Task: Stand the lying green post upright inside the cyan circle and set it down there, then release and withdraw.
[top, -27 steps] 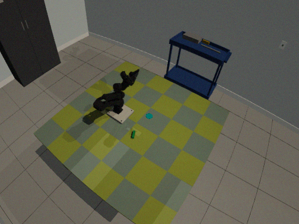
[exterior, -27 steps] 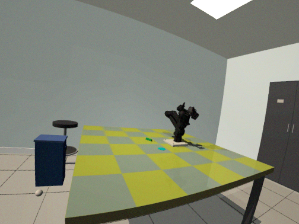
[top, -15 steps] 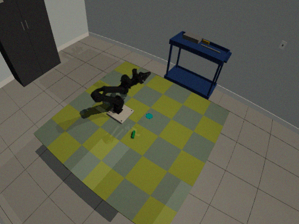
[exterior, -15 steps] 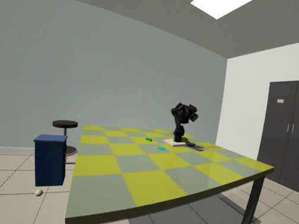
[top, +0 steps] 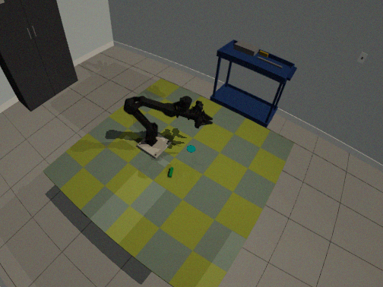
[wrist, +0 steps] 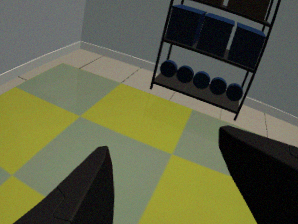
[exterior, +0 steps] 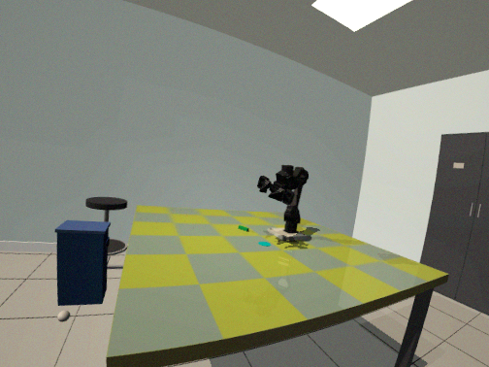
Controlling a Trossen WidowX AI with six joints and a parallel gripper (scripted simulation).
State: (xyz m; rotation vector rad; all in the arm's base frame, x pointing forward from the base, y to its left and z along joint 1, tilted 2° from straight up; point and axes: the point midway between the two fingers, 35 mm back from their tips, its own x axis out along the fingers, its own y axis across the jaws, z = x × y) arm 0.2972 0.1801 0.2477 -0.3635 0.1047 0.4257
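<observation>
My gripper tip is now 310 mm to the left of the green post, 250 mm above it and 80 mm past it. The rest, counted from my gripper tip: cyan circle (260 mm below, 90 mm behind, 70 mm to the right).
</observation>
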